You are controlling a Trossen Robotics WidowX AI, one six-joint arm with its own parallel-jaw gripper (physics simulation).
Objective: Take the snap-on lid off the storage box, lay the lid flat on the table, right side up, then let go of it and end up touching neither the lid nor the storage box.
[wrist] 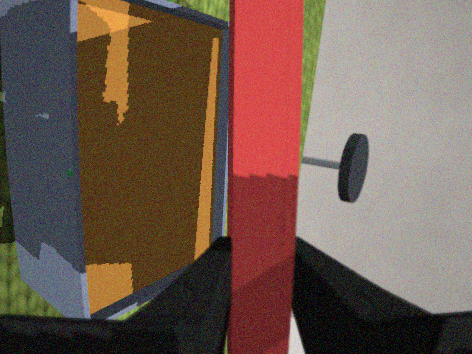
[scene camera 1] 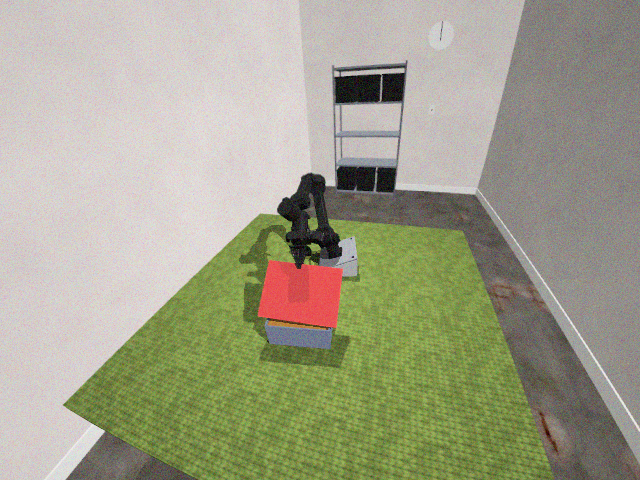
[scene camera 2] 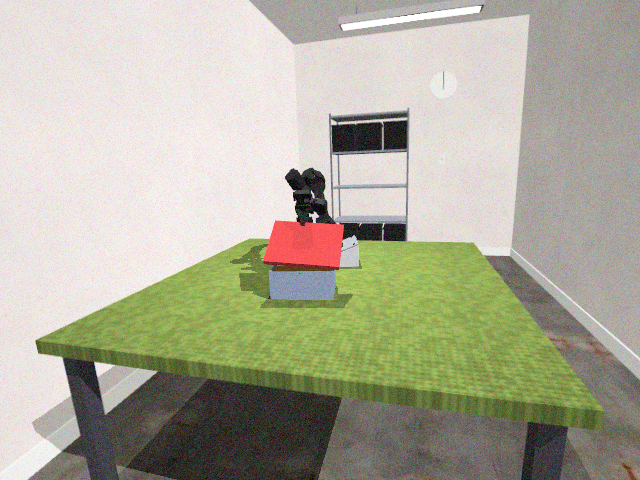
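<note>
The red lid (scene camera 1: pixel 310 304) (scene camera 2: pixel 305 253) (wrist: pixel 265 100) is tilted above the storage box, its far edge high and its near edge low, with its top face toward the scene cameras. My gripper (scene camera 1: pixel 298 267) (scene camera 2: pixel 303 223) (wrist: pixel 257 248) is shut on the lid's raised far edge, with one finger on each side of it in the wrist view. The blue-grey storage box (scene camera 1: pixel 299 336) (scene camera 2: pixel 302 284) (wrist: pixel 40 150) stands upright on the green table, and its orange inside shows under the lid. Whether the lid's low edge touches the box's rim I cannot tell.
A light grey slanted panel (scene camera 1: pixel 349 263) (scene camera 2: pixel 351 255) (wrist: pixel 410 150) with dark knobs stands on the table (scene camera 1: pixel 413 361) (scene camera 2: pixel 413 320) behind the box, to the right, close to the arm. A shelf rack (scene camera 1: pixel 367 134) (scene camera 2: pixel 369 186) stands by the back wall.
</note>
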